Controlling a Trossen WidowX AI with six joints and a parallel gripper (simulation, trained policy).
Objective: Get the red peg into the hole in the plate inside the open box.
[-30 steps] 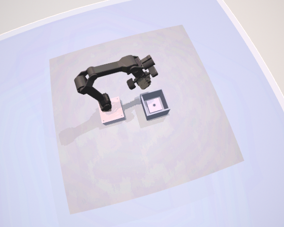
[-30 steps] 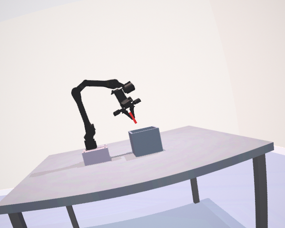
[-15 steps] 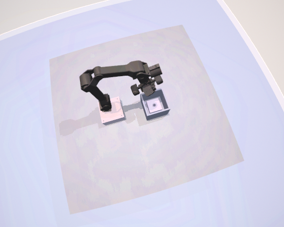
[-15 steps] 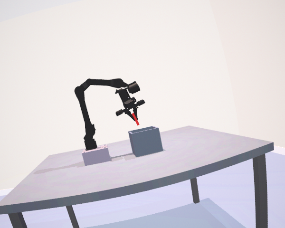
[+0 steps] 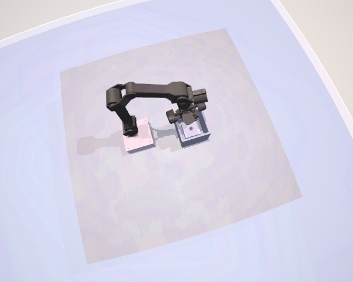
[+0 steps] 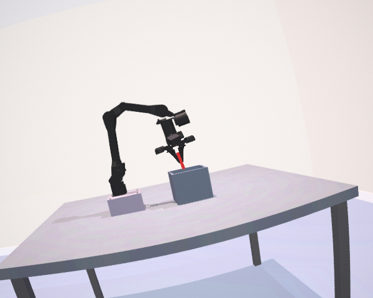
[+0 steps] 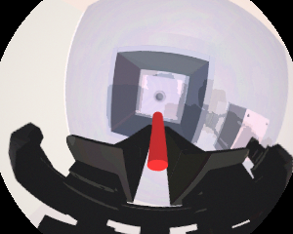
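Right now the red peg is 10 mm above my gripper tip. From my gripper tip the other things lie so: pale plate (20 mm ahead, 30 mm to the right, 120 mm below).
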